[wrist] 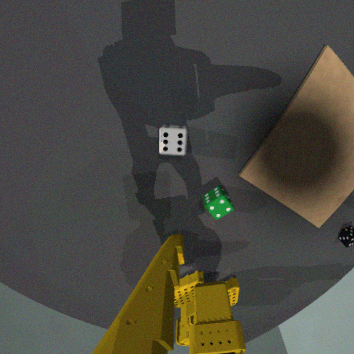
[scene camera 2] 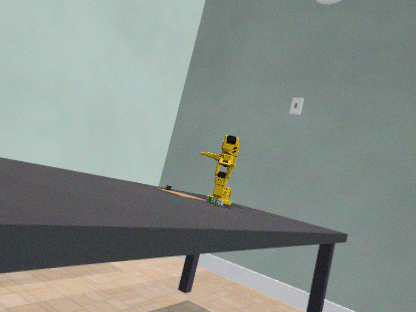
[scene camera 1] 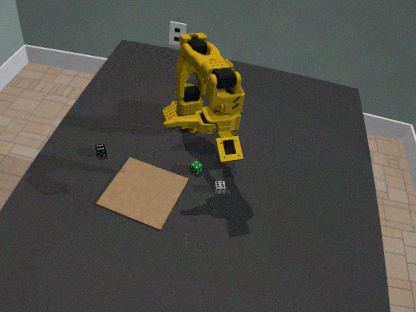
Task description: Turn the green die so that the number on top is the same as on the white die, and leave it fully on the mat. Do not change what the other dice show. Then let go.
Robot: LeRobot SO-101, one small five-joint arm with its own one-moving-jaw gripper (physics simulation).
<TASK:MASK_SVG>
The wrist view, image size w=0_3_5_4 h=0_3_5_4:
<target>white die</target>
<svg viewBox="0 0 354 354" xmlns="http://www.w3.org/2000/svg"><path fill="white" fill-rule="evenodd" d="M163 124L159 128L159 153L184 155L187 137L186 126Z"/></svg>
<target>tan mat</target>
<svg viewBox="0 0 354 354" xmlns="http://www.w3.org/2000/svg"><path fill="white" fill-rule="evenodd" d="M328 45L323 47L284 111L238 173L239 176L274 197L318 228L354 188L354 77Z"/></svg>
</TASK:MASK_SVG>
